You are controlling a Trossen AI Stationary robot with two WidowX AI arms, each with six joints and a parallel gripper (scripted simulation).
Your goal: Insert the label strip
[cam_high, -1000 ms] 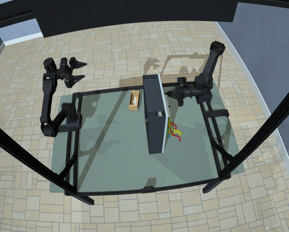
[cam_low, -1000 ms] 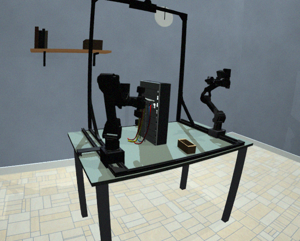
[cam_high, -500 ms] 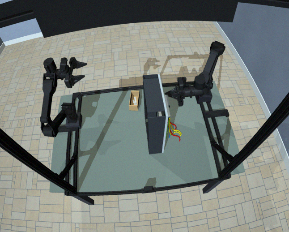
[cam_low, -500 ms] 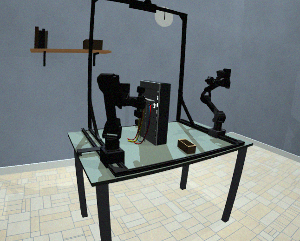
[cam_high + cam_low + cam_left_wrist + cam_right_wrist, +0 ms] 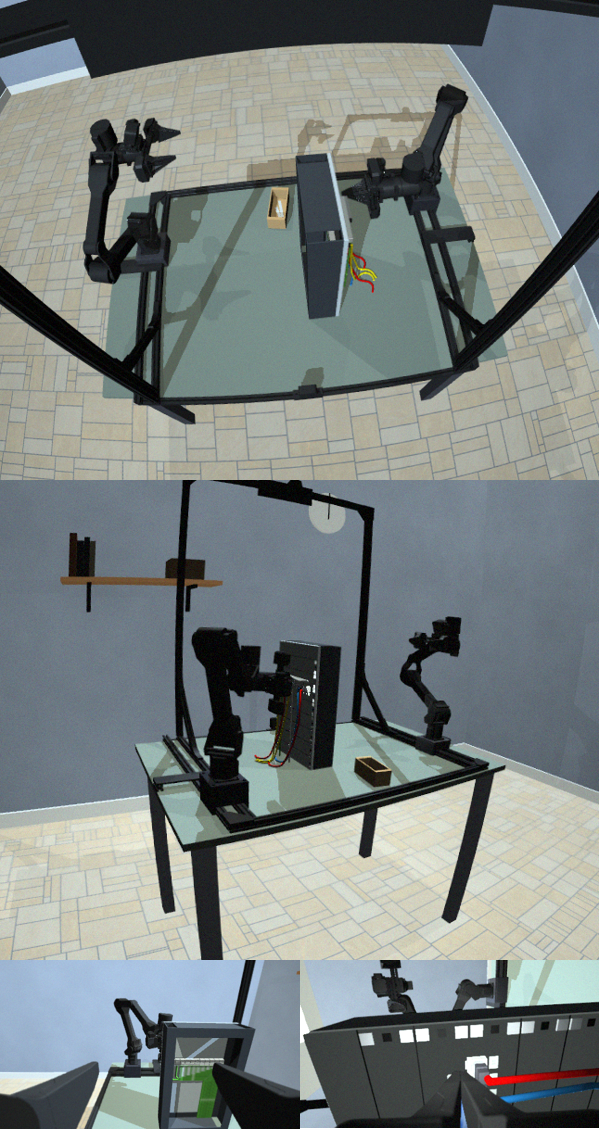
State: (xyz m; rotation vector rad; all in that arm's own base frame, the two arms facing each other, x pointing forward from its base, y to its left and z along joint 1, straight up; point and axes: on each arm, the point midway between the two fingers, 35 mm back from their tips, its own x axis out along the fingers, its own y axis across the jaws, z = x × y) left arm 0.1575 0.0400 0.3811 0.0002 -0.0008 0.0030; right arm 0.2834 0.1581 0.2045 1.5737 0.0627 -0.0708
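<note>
The blue-white label strip lies 4 cm behind my right hand and 3 cm to the left of it. From my right hand the other things lie so: box 27 cm below, 19 cm ahead, 18 cm to the left.
</note>
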